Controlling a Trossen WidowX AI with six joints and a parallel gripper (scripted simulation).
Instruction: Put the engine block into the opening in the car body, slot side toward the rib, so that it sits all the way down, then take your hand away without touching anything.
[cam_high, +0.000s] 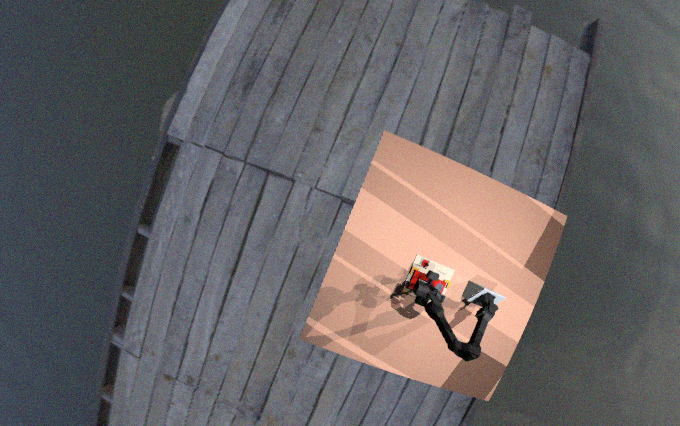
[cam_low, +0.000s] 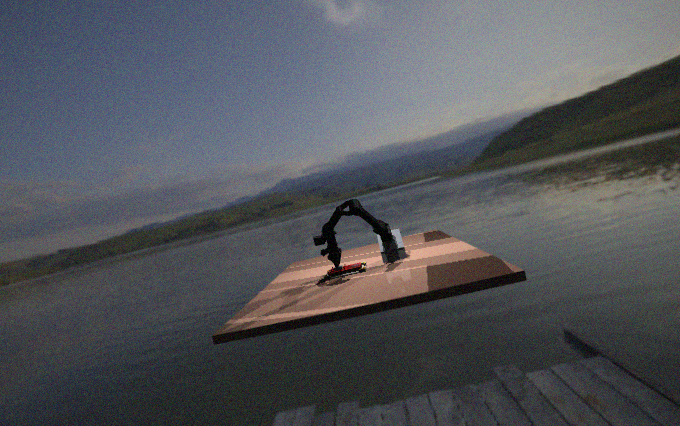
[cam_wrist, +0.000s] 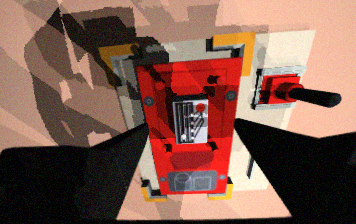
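The engine block is 2 cm below my gripper tip.
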